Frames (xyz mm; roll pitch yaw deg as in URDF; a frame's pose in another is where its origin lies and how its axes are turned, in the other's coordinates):
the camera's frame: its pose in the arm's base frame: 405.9 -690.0 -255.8 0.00 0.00 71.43
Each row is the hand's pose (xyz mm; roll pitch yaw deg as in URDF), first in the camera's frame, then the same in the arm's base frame.
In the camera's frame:
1: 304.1 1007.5 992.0 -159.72 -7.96 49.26
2: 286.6 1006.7 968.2 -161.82 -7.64 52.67
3: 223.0 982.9 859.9 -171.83 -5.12 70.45
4: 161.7 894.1 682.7 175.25 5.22 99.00
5: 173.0 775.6 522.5 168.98 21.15 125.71
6: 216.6 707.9 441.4 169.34 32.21 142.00
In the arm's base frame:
1: -452.3 -80.9 736.2 -159.72 -7.96 120.69
2: -457.1 -97.7 712.4 -161.82 -7.64 124.10
3: -454.8 -165.6 604.1 -171.83 -5.12 141.88
4: -390.2 -252.0 426.9 175.25 5.22 170.43
5: -274.2 -279.0 266.7 168.98 21.15 -162.86
6: -196.2 -259.2 185.6 169.34 32.21 -146.57

